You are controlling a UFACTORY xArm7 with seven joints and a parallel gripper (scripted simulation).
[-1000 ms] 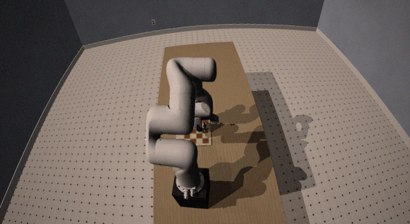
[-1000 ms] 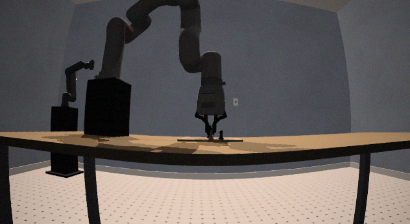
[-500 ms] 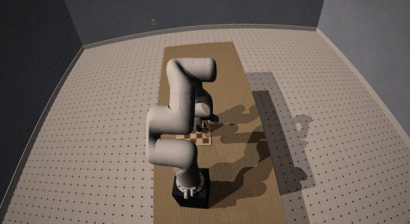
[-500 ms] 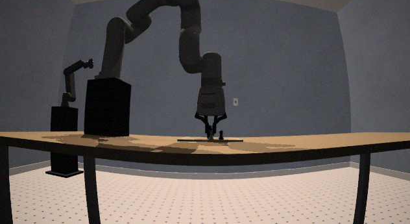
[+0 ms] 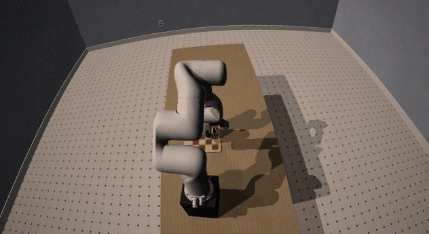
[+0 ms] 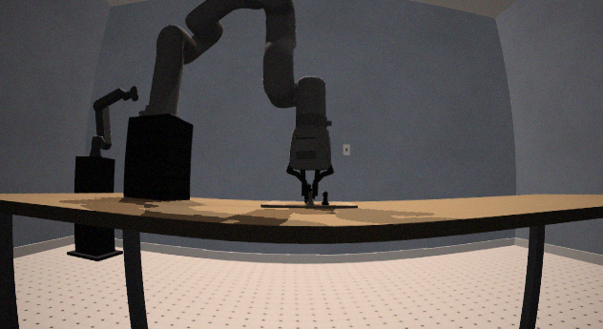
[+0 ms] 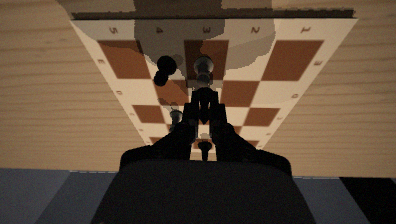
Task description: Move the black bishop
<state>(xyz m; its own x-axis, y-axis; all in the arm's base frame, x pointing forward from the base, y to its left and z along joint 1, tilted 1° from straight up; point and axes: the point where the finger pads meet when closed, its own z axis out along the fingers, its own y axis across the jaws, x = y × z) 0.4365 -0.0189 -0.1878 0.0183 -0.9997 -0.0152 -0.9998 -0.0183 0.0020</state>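
Now: the black bishop 1 cm below my hand. Round my hand: black pawn (4 cm ahead, 3 cm to the right, 2 cm below); then chessboard (4 cm to the left, 4 cm below).
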